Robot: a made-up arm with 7 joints.
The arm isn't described. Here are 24 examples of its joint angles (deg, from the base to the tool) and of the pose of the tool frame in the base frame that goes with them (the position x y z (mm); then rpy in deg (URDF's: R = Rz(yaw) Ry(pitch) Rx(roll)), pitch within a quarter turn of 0, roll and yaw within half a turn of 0).
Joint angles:
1: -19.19 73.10 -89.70 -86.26 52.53 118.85 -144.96
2: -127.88 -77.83 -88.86 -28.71 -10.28 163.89 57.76
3: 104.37 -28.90 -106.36 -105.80 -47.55 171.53 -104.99
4: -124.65 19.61 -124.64 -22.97 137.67 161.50 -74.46
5: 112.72 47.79 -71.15 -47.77 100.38 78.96 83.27
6: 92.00 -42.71 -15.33 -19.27 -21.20 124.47 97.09
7: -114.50 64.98 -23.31 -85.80 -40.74 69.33 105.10
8: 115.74 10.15 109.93 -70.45 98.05 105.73 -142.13
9: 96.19 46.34 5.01 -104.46 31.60 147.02 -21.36
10: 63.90 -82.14 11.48 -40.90 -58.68 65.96 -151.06
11: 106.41 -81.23 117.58 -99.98 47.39 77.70 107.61
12: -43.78 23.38 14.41 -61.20 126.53 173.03 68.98
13: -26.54 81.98 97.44 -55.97 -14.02 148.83 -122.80
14: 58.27 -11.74 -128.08 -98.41 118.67 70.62 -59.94
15: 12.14 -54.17 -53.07 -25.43 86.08 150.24 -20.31
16: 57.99 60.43 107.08 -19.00 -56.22 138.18 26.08
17: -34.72 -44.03 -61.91 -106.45 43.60 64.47 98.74
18: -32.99 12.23 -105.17 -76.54 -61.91 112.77 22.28
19: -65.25 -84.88 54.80 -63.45 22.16 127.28 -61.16
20: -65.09 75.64 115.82 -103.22 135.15 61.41 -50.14
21: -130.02 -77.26 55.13 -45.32 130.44 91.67 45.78
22: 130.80 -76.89 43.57 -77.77 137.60 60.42 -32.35
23: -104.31 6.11 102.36 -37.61 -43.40 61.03 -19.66
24: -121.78 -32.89 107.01 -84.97 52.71 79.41 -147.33
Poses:
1: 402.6 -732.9 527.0 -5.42 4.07 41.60
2: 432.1 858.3 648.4 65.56 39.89 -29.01
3: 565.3 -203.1 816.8 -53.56 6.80 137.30
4: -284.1 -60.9 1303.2 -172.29 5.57 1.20
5: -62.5 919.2 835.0 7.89 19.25 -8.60
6: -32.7 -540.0 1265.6 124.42 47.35 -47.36
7: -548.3 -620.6 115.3 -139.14 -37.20 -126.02
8: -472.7 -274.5 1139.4 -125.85 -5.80 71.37
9: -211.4 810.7 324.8 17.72 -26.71 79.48
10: -436.4 -740.0 857.0 -86.08 30.98 136.21
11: -362.1 -680.1 103.3 -78.42 -66.58 146.19
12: 579.6 -495.2 882.7 -56.41 59.81 111.28
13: 985.5 -13.1 527.7 -119.75 -33.41 -170.68
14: 152.1 -544.9 894.0 147.33 -9.99 -113.67
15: -689.8 -308.6 1035.8 -178.52 45.24 -140.46
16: 235.0 815.5 949.5 100.12 -24.88 -19.64
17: -304.6 -317.7 932.7 -19.01 47.24 -170.49
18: -252.7 -469.9 1061.1 -116.16 -43.24 -71.71
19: 35.5 895.8 694.5 -92.92 28.03 119.01
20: 635.9 -274.3 760.5 -132.49 6.96 15.40
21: 808.4 464.4 761.2 44.09 -29.45 -62.35
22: 115.9 -767.2 844.0 39.58 -68.25 -107.09
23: 336.7 -146.5 1229.2 -45.29 -46.68 10.12
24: 704.5 128.4 764.4 -19.60 -55.60 140.96
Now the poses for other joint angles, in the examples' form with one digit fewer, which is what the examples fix.
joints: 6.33 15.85 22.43 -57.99 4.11 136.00 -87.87
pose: 606 277 1074 -79.1 -26.5 148.1
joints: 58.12 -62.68 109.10 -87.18 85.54 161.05 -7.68
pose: -842 -271 553 76.1 -69.4 75.2
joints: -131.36 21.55 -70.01 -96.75 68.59 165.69 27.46
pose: -677 32 895 69.1 -18.1 49.1
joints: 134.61 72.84 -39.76 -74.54 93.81 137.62 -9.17
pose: -417 842 190 31.7 -29.7 39.5
